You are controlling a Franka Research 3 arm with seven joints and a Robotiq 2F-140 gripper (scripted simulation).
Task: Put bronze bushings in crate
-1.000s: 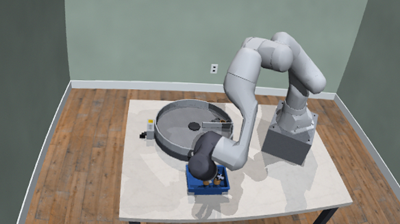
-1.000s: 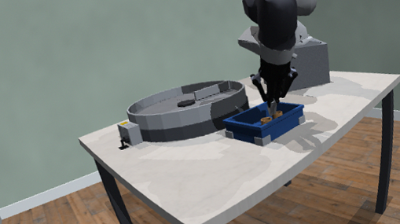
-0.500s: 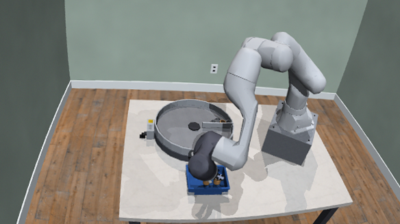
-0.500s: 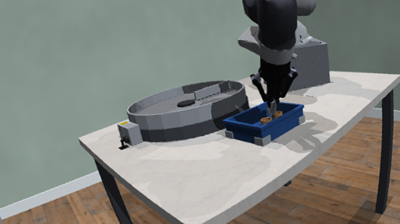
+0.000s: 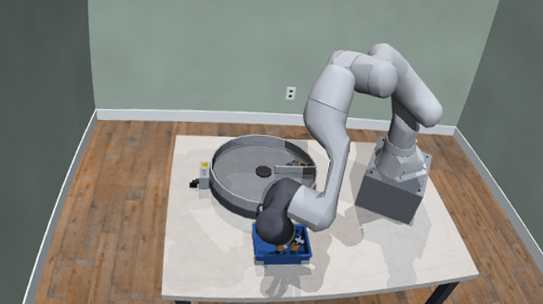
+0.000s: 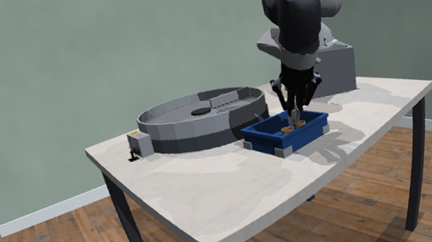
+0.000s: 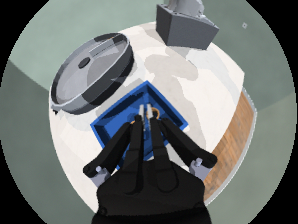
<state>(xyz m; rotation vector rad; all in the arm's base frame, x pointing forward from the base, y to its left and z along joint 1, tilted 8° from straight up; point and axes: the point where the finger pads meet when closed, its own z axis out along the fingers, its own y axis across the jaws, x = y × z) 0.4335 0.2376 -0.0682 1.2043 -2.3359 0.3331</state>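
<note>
Now: hand 3 cm short of the blue crate and 4 cm above it.
</note>
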